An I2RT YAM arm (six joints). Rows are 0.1 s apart.
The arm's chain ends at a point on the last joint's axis. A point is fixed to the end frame.
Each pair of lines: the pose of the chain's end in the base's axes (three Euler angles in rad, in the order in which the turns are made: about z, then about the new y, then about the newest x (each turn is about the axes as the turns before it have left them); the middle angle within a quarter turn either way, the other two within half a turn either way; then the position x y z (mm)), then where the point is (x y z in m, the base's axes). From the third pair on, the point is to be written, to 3 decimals.
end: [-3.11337 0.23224 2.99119 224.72 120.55 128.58]
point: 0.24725 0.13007 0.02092
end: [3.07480 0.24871 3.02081 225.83 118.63 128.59]
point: 0.25076 0.12260 0.02112
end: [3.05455 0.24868 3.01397 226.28 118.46 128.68]
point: 0.251 0.123 0.021
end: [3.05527 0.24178 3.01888 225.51 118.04 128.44]
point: 0.250 0.122 0.021
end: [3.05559 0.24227 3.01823 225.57 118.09 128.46]
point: 0.250 0.122 0.021
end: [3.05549 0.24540 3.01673 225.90 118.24 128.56]
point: 0.251 0.122 0.021
